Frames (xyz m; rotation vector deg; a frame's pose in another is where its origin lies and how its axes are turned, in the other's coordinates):
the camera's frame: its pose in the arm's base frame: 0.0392 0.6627 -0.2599 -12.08 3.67 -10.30
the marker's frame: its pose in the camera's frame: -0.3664 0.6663 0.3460 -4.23 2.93 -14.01
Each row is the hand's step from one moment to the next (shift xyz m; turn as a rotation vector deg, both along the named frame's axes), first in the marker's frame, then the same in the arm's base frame.
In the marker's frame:
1: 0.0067 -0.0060 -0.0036 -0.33 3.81 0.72
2: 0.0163 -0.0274 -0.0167 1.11 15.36 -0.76
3: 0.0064 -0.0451 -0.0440 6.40 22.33 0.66
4: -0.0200 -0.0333 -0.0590 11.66 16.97 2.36
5: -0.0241 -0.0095 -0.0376 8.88 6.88 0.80
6: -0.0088 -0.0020 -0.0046 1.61 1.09 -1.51
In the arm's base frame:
1: 0.0032 -0.0090 -0.0019 1.31 3.64 -0.42
2: 0.0014 -0.0350 -0.0084 6.95 12.71 -5.29
3: -0.0186 -0.0532 -0.0289 14.70 16.91 -6.15
4: -0.0402 -0.0356 -0.0459 17.62 10.46 -3.12
5: -0.0313 -0.0077 -0.0324 10.88 2.45 -1.54
6: -0.0095 0.0008 -0.0035 1.66 -0.11 -1.81

